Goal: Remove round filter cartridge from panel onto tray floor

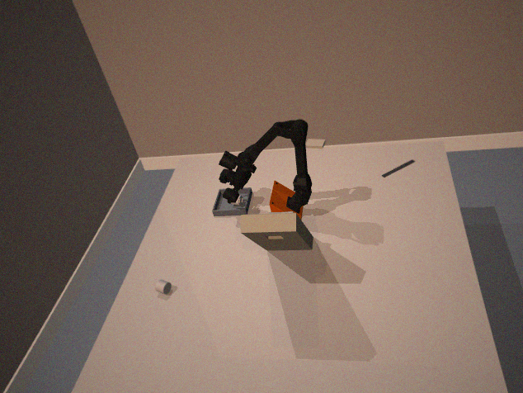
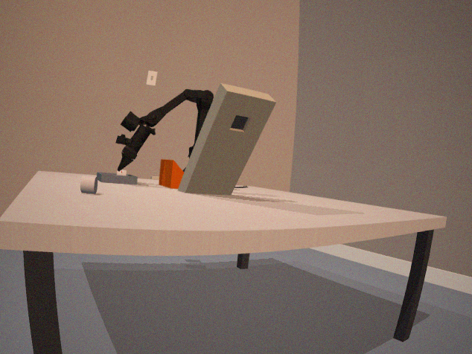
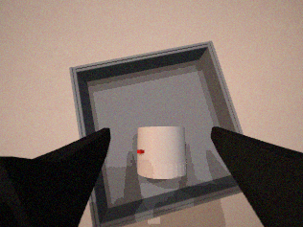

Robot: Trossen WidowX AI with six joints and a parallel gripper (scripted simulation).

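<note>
Now: gripper tip 20 mm to the right of the round filter cartridge and 20 mm above it. The rest, counted from my gripper tip: service panel (370 mm ahead, 280 mm to the left, 140 mm above); then blue-grey tray (40 mm below, 10 mm to the right).
</note>
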